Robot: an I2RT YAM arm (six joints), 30 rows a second.
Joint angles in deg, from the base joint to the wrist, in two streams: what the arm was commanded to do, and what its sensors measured. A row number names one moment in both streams.
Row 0, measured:
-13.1 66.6 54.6 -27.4 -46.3 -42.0
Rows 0 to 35, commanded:
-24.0 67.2 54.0 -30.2 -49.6 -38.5
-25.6 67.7 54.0 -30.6 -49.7 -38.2
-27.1 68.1 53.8 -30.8 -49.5 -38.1
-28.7 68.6 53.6 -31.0 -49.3 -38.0
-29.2 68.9 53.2 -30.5 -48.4 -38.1
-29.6 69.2 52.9 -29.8 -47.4 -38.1
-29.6 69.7 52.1 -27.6 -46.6 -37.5
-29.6 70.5 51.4 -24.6 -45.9 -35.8
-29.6 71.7 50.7 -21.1 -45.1 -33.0
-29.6 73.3 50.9 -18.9 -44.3 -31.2
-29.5 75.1 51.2 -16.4 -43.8 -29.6
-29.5 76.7 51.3 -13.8 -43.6 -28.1
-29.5 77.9 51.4 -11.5 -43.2 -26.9
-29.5 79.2 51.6 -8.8 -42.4 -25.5
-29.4 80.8 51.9 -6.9 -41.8 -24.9
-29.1 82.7 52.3 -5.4 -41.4 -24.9
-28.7 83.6 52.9 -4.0 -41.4 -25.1
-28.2 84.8 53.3 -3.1 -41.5 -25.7
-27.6 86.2 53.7 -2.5 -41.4 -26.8
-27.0 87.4 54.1 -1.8 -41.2 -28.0
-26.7 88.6 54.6 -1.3 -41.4 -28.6
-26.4 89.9 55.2 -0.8 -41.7 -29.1
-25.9 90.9 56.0 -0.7 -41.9 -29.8
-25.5 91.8 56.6 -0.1 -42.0 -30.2
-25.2 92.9 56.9 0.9 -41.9 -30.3
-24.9 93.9 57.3 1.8 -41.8 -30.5
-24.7 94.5 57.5 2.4 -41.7 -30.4
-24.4 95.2 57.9 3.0 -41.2 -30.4
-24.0 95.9 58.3 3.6 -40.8 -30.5
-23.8 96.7 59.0 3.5 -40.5 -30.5
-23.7 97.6 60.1 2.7 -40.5 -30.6
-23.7 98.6 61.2 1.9 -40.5 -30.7
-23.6 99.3 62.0 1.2 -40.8 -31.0
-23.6 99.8 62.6 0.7 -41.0 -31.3
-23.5 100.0 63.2 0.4 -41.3 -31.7
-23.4 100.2 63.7 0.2 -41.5 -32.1
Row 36, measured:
-23.8 99.0 59.4 -0.2 -40.6 -29.9
